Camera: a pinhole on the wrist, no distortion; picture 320 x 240 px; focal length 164.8 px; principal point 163.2 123.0 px. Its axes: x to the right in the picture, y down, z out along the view. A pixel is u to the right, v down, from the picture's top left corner.
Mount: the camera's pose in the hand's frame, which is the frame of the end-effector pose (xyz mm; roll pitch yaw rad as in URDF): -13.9 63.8 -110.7 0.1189 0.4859 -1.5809
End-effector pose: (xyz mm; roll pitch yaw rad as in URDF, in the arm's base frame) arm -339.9 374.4 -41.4 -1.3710 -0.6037 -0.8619
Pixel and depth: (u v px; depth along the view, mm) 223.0 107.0 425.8
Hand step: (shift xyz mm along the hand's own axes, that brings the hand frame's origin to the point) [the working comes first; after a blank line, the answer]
In the camera's frame: 154.5 -41.3 425.8

-108.8 -267.0 186.7
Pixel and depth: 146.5 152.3 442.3
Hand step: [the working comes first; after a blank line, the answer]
In the camera's frame: -44.8 78.6 442.3

10.0 -106.3 306.8
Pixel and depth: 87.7 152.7 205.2
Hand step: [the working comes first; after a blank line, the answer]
In the camera's frame: -94.0 37.0 205.2

-1.7 49.6 117.2
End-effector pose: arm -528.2 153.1 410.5 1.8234 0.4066 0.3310
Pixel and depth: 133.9 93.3 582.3
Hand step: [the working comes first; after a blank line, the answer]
In the camera's frame: -103.5 -104.9 582.3

-188.9 -107.1 437.9
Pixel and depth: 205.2 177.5 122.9
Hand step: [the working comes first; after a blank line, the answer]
In the camera's frame: 31.3 40.6 122.9

11.0 -23.4 -13.2
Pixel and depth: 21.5 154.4 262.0
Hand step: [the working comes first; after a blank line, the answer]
In the camera's frame: -225.3 49.9 262.0

5.3 138.6 229.8
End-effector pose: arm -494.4 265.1 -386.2 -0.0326 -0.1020 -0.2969
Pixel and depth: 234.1 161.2 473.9
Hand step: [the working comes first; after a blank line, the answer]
In the camera's frame: 203.9 109.8 473.9

34.9 -342.8 221.7
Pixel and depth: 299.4 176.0 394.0
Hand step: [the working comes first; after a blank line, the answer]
In the camera's frame: 325.6 126.7 394.0

60.4 -414.6 96.5
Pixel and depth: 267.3 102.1 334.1
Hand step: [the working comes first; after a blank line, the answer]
In the camera's frame: 211.0 -42.4 334.1

-99.0 -274.6 79.6
